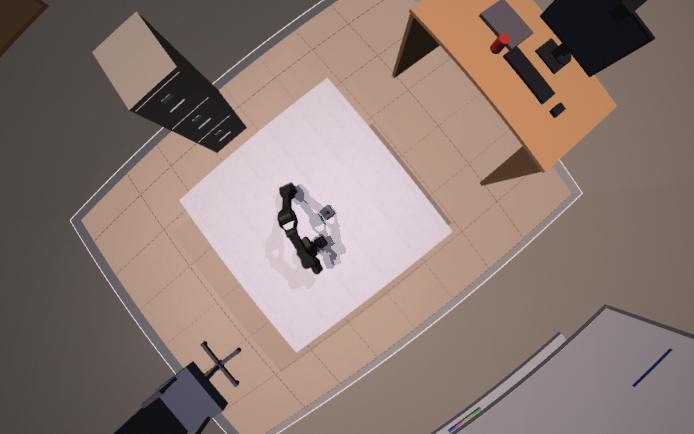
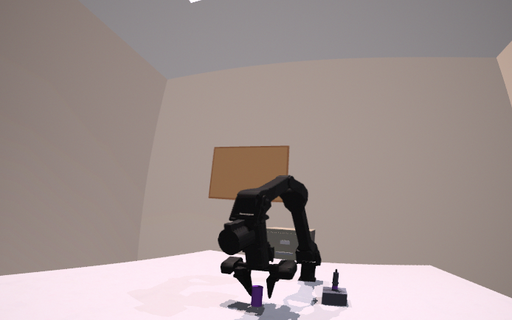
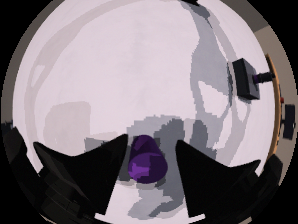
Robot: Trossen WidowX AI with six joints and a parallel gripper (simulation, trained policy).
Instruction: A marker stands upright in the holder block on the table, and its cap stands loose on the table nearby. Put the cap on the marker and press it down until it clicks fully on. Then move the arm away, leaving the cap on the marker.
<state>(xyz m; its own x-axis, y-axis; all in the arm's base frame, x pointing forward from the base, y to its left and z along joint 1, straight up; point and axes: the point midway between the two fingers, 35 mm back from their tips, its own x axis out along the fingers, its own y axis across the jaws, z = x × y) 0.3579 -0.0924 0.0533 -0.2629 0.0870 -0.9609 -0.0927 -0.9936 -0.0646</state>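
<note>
My gripper tip is now 100 mm past the grey holder block and 190 mm to the right of it. Also, from my gripper tip: purple cap 10 mm ahead, 10 mm to the right, 10 mm above.
</note>
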